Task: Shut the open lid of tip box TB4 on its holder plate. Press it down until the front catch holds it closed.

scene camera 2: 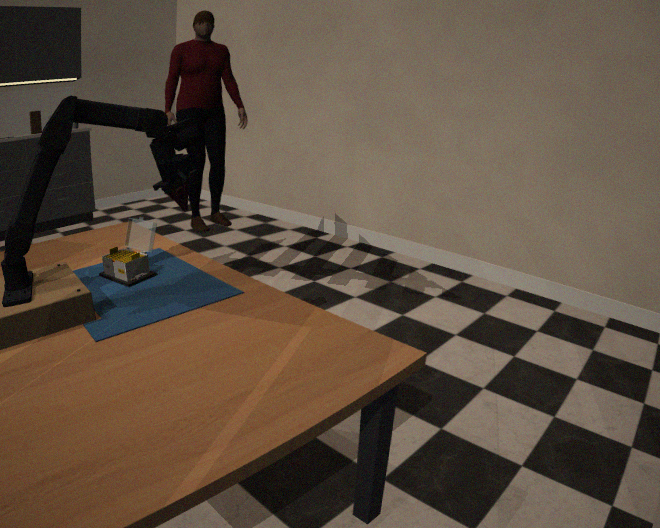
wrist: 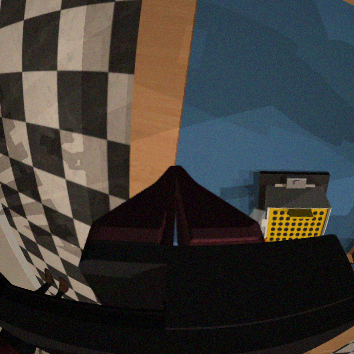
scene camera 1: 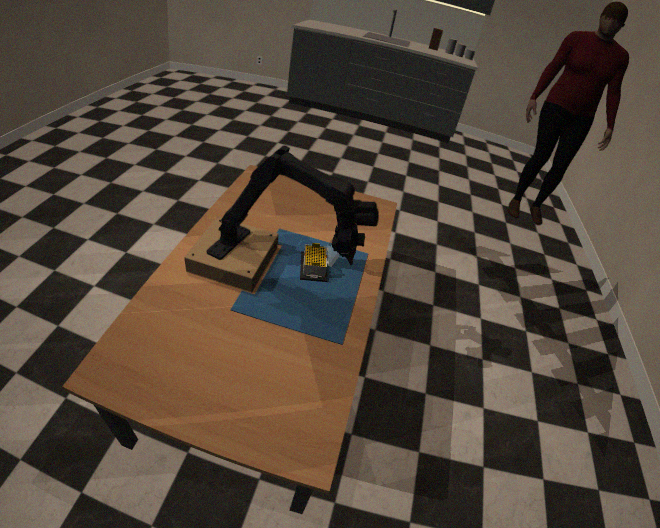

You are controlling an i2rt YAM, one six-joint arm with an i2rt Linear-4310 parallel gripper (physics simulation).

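Places are measured from the arm's base along level axes (x left, y back, z up), in millimetres.
Where they show: gripper, between the fingertips: (scene camera 2: pixel 185 210) (wrist: pixel 175 174) (scene camera 1: pixel 351 264); arm's base, origin of its link: (scene camera 2: pixel 19 289) (scene camera 1: pixel 229 242).
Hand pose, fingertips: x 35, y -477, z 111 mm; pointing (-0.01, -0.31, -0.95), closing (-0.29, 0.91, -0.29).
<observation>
Each offset is from my fingertips to the top centre of the thing. "spot": to the spot under its first point. Level surfaces: height alone.
Tip box TB4 @(dz -115, dx +102, dy +169 mm) (scene camera 1: pixel 314 270) (scene camera 2: pixel 126 269) (wrist: pixel 296 196) is grey, with a yellow perforated rack @(dz -107, dx +102, dy +169 mm) (scene camera 1: pixel 315 255) (wrist: pixel 295 223) inside. It sits on its dark holder plate @(spot: dz -173, dx +15, dy +177 mm) (scene camera 2: pixel 129 283) (wrist: pixel 320 178) on the blue mat. Its clear lid @(spot: dz -105, dx +113, dy +101 mm) (scene camera 1: pixel 333 257) (scene camera 2: pixel 140 235) stands open, roughly upright, along the side toward the table's long edge; in the wrist view the arm hides much of that side. My gripper (scene camera 1: pixel 351 260) (scene camera 2: pixel 184 208) (wrist: pixel 175 174) is shut and empty. It hangs above and beyond the lid on that same side, apart from it.
The blue mat @(dz -181 mm) (scene camera 1: pixel 300 308) (scene camera 2: pixel 165 308) (wrist: pixel 235 65) lies on the wooden table @(dz -184 mm) (scene camera 1: pixel 220 363) (scene camera 2: pixel 231 374) (wrist: pixel 157 100). The arm's base block (scene camera 1: pixel 220 269) (scene camera 2: pixel 55 308) stands beside the mat. A person (scene camera 1: pixel 583 77) (scene camera 2: pixel 203 71) stands on the floor past the table, away from the arm.
</observation>
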